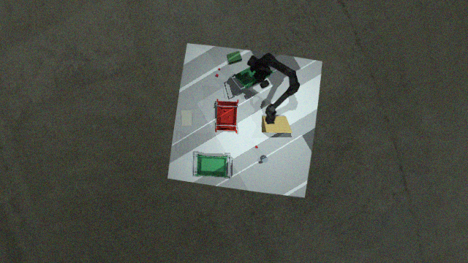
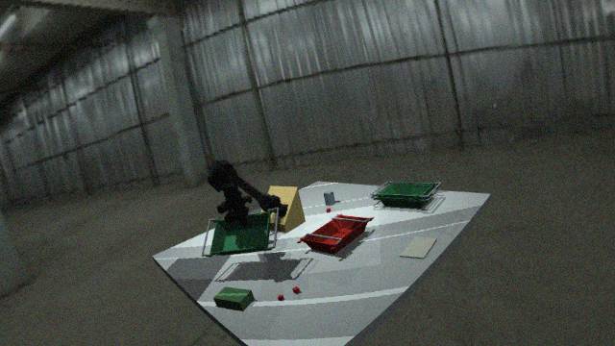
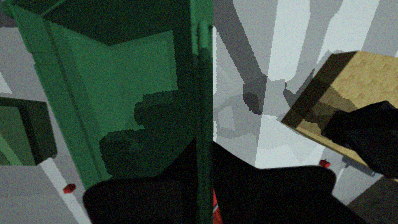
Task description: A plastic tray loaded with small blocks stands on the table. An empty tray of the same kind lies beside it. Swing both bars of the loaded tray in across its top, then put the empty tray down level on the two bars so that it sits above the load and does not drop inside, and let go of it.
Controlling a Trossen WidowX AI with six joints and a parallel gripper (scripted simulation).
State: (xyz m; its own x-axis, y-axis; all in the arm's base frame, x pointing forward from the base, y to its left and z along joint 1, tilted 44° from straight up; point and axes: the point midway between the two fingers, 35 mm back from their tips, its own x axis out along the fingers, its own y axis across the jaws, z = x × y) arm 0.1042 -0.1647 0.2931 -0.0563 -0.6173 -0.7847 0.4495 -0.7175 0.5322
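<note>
My gripper tip is 40 mm short of the green tray and 70 mm to the left of it. From my gripper tip the other things lie so: pale flat card (640 mm ahead, 250 mm to the left, 160 mm below); then dark green box (180 mm ahead, 290 mm to the right, 140 mm below); then grey cylinder (50 mm behind, 650 mm to the left, 130 mm below).
</note>
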